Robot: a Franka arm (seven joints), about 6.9 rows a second.
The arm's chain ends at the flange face. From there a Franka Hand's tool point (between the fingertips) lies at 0.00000 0.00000 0.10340 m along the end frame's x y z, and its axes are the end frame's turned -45 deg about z.
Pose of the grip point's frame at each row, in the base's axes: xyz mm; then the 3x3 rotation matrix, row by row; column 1 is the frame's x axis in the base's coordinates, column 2 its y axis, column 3 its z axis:
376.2 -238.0 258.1; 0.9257 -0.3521 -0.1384; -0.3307 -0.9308 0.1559; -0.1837 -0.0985 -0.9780
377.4 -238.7 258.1; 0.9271 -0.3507 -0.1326; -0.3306 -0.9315 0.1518; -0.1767 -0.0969 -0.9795
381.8 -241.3 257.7; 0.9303 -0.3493 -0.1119; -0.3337 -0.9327 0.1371; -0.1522 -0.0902 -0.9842
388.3 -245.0 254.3; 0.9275 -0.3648 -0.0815; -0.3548 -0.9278 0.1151; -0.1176 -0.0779 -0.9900
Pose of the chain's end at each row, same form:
390.5 -254.1 359.2; 0.4056 -0.9035 -0.1384; -0.8920 -0.4243 0.1559; -0.1995 0.0602 -0.9780
391.1 -254.4 359.4; 0.4076 -0.9035 -0.1326; -0.8924 -0.4249 0.1518; -0.1935 0.0564 -0.9795
393.4 -255.5 359.5; 0.4108 -0.9048 -0.1119; -0.8955 -0.4236 0.1371; -0.1714 0.0438 -0.9842
396.7 -256.9 356.7; 0.3979 -0.9138 -0.0815; -0.9069 -0.4052 0.1151; -0.1382 0.0281 -0.9900

